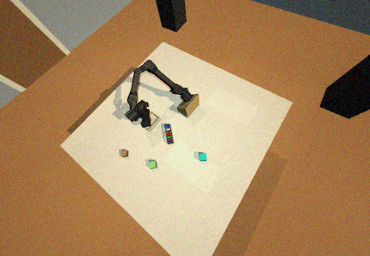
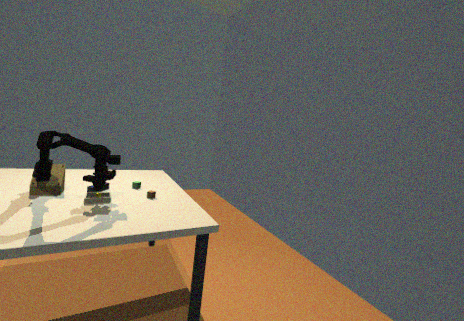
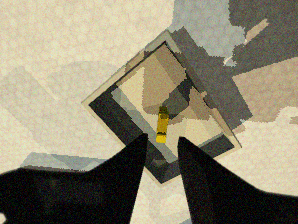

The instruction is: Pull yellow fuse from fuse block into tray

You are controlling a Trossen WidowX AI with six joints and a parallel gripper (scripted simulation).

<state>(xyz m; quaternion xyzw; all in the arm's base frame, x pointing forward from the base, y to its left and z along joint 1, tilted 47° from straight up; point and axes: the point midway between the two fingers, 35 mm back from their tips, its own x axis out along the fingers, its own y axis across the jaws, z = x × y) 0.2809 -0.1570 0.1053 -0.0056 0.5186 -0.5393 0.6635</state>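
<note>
Right now my gripper tip is 20 mm above the yellow fuse. Round my gripper tip: tray (50 mm below).
</note>
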